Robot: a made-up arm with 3 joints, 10 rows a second.
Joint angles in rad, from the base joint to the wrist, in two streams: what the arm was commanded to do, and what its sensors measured. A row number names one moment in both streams.
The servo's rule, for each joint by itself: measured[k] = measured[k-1] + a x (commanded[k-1-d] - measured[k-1]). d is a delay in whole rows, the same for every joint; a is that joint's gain. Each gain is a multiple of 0.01, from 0.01 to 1. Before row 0 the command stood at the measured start. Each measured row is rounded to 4 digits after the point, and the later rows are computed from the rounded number. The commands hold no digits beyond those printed.
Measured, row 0:
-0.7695 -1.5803 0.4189
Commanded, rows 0 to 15:
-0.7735 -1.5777 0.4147
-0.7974 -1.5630 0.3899
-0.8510 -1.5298 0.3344
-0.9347 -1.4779 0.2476
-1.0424 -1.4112 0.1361
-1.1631 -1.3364 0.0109
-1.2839 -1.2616 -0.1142
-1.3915 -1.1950 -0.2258
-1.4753 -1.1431 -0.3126
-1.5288 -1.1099 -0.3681
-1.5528 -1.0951 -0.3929
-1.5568 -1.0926 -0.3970
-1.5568 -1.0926 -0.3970
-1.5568 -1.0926 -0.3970
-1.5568 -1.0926 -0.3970
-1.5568 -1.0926 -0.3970
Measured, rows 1 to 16:
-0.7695 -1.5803 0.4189
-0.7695 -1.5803 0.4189
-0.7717 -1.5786 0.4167
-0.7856 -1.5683 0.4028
-0.8209 -1.5429 0.3672
-0.8824 -1.5000 0.3050
-0.9688 -1.4414 0.2172
-1.0737 -1.3721 0.1099
-1.1872 -1.2992 -0.0066
-1.2975 -1.2304 -0.1206
-1.3935 -1.1728 -0.2204
-1.4666 -1.1313 -0.2972
-1.5131 -1.1074 -0.3470
-1.5367 -1.0976 -0.3730
-1.5476 -1.0943 -0.3855
-1.5526 -1.0932 -0.3915
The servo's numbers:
d 2
a 0.54 0.66 0.52

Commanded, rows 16 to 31:
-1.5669 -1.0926 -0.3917
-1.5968 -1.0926 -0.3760
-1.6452 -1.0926 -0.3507
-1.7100 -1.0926 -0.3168
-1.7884 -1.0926 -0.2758
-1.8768 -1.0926 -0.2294
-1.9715 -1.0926 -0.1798
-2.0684 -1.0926 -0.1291
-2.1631 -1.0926 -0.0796
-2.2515 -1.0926 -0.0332
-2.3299 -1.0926 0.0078
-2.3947 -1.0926 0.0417
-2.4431 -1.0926 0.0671
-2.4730 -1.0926 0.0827
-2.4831 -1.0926 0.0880
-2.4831 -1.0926 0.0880
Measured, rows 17 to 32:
-1.5549 -1.0928 -0.3944
-1.5559 -1.0927 -0.3958
-1.5618 -1.0926 -0.3937
-1.5807 -1.0926 -0.3845
-1.6155 -1.0926 -0.3669
-1.6665 -1.0926 -0.3408
-1.7323 -1.0926 -0.3070
-1.8103 -1.0926 -0.2666
-1.8973 -1.0926 -0.2215
-1.9897 -1.0926 -0.1735
-2.0833 -1.0926 -0.1247
-2.1741 -1.0926 -0.0771
-2.2582 -1.0926 -0.0330
-2.3319 -1.0926 0.0058
-2.3919 -1.0926 0.0377
-2.4357 -1.0926 0.0611

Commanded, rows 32 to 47:
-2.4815 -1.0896 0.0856
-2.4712 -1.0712 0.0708
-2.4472 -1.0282 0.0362
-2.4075 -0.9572 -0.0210
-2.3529 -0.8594 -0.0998
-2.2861 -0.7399 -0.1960
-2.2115 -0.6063 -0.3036
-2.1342 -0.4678 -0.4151
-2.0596 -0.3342 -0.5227
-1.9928 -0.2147 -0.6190
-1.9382 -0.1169 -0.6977
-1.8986 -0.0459 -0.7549
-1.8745 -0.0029 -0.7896
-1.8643 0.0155 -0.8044
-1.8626 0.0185 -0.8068
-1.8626 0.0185 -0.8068
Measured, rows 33 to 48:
-2.4613 -1.0926 0.0751
-2.4731 -1.0926 0.0818
-2.4776 -1.0906 0.0838
-2.4741 -1.0778 0.0770
-2.4596 -1.0451 0.0558
-2.4315 -0.9871 0.0159
-2.3891 -0.9028 -0.0443
-2.3335 -0.7953 -0.1232
-2.2676 -0.6706 -0.2170
-2.1956 -0.5368 -0.3200
-2.1222 -0.4031 -0.4254
-2.0523 -0.2788 -0.5261
-1.9907 -0.1719 -0.6153
-1.9410 -0.0887 -0.6879
-1.9051 -0.0321 -0.7408
-1.8831 -0.0007 -0.7739

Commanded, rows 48 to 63:
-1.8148 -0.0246 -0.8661
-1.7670 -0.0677 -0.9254
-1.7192 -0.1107 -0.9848
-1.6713 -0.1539 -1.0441
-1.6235 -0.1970 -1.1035
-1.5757 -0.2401 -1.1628
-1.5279 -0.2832 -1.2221
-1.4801 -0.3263 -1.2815
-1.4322 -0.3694 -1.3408
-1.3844 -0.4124 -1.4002
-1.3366 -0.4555 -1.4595
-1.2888 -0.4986 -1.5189
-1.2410 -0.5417 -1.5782
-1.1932 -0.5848 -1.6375
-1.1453 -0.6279 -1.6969
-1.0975 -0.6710 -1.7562
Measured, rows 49 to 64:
-1.8720 0.0120 -0.7910
-1.8669 0.0163 -0.7992
-1.8388 -0.0107 -0.8340
-1.8000 -0.0483 -0.8815
-1.7564 -0.0895 -0.9352
-1.7104 -0.1320 -0.9918
-1.6635 -0.1749 -1.0499
-1.6161 -0.2179 -1.1086
-1.5685 -0.2610 -1.1676
-1.5208 -0.3041 -1.2268
-1.4730 -0.3472 -1.2861
-1.4252 -0.3902 -1.3454
-1.3774 -0.4333 -1.4047
-1.3296 -0.4764 -1.4641
-1.2818 -0.5195 -1.5234
-1.2340 -0.5626 -1.5827

